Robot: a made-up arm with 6 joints.
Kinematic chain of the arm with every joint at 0, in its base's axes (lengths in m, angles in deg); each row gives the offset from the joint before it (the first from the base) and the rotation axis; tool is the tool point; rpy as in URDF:
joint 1: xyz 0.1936 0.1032 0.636 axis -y
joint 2: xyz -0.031 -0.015 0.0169 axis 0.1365 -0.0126 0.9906
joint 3: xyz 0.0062 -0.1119 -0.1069 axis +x
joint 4: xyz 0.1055 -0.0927 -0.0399 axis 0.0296 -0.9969 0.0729
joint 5: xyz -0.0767 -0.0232 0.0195 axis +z
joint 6: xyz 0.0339 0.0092 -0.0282 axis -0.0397 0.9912 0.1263
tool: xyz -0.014 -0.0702 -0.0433 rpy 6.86 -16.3 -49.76
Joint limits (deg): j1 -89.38..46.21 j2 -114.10..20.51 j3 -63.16..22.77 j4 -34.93..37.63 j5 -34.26..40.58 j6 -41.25..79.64
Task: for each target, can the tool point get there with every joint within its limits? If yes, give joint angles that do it. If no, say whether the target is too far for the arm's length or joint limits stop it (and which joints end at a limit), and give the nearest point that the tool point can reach.
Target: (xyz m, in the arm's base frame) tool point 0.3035 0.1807 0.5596
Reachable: no: joint limits stop it (at a limit: joint 1, joint 2, joint 3, joint 4, joint 5, joint 6) | nearest point 0.2842 0.1527 0.8132 | short by 0.256 m
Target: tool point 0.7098 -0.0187 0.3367
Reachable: no: too far | nearest point 0.4724 -0.0855 0.4743 | short by 0.282 m
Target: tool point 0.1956 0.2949 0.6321
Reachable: no: joint limits stop it (at a limit: joint 1, joint 2, joint 3, joint 4, joint 5) | nearest point 0.0051 0.1639 0.5620 | short by 0.242 m
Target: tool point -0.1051 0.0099 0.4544
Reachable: yes | joints 18.17 -85.10 -4.32 -2.22 1.72 65.98
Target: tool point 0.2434 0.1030 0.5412
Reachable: no: joint limits stop it (at a limit: joint 1, joint 2, joint 3, joint 4, joint 5, joint 6) | nearest point 0.2542 -0.0680 0.5992 | short by 0.181 m
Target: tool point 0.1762 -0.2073 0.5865
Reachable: yes | joints 8.75 -11.50 -28.87 -13.71 33.30 54.52
